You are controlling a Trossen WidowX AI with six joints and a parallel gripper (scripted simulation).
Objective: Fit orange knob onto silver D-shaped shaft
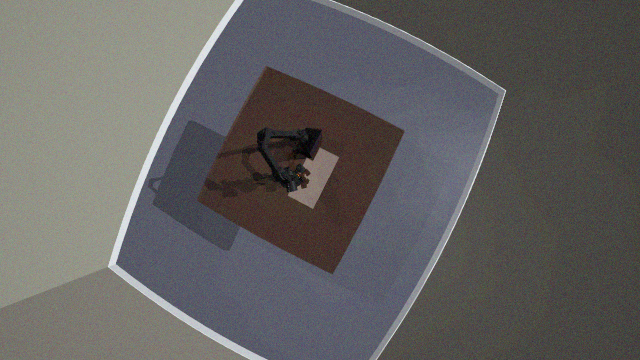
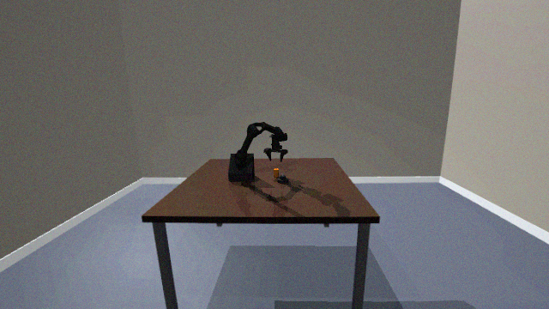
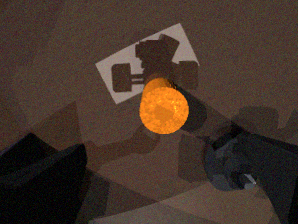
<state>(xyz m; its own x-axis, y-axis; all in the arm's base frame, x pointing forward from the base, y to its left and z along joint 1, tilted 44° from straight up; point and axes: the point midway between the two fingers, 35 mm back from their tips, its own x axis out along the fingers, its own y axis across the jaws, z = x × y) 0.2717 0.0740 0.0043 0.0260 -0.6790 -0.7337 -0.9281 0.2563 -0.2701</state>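
My gripper tip is now 80 mm above the orange knob. Round my gripper tip: dark round pedestal 120 mm to the right, 90 mm below, 60 mm ahead.
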